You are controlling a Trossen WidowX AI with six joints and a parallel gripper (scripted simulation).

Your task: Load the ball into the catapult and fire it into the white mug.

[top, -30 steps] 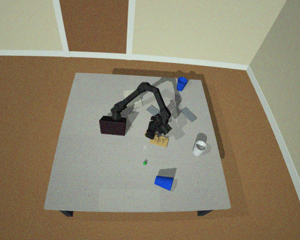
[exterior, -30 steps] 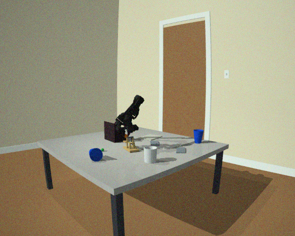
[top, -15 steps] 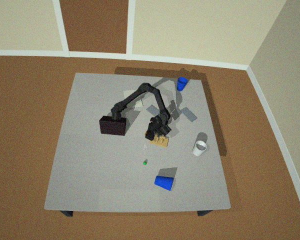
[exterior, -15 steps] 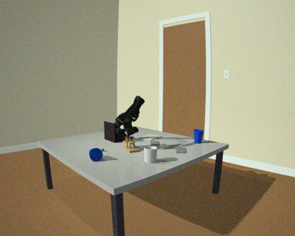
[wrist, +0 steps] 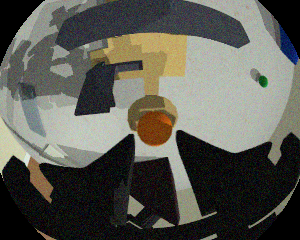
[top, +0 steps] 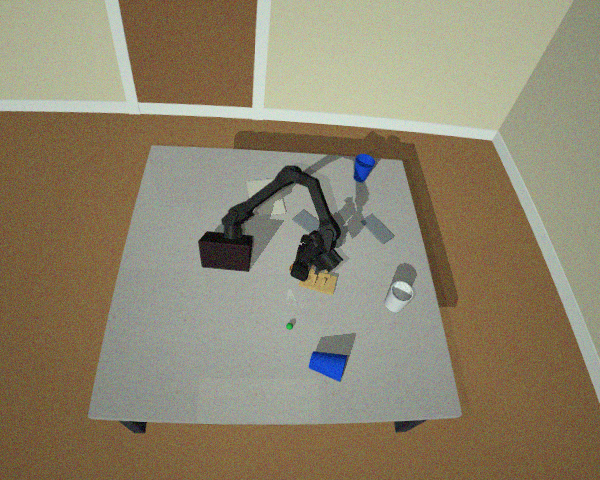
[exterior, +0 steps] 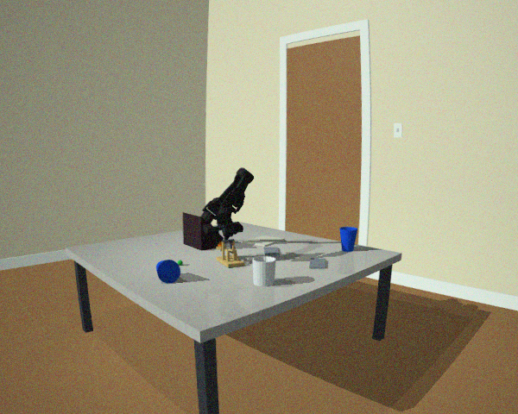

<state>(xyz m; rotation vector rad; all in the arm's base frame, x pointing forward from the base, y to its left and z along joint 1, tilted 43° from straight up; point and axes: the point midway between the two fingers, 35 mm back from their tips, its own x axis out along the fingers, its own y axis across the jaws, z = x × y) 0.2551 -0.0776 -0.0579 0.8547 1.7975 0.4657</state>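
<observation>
My gripper tip is now right at the orange ball. From my gripper tip the other things lie so: green ball (220 mm to the right, 60 mm below, 30 mm behind); then white mug (400 mm ahead, 140 mm to the right, 40 mm below); then wooden catapult (70 mm ahead, 20 mm below).
</observation>
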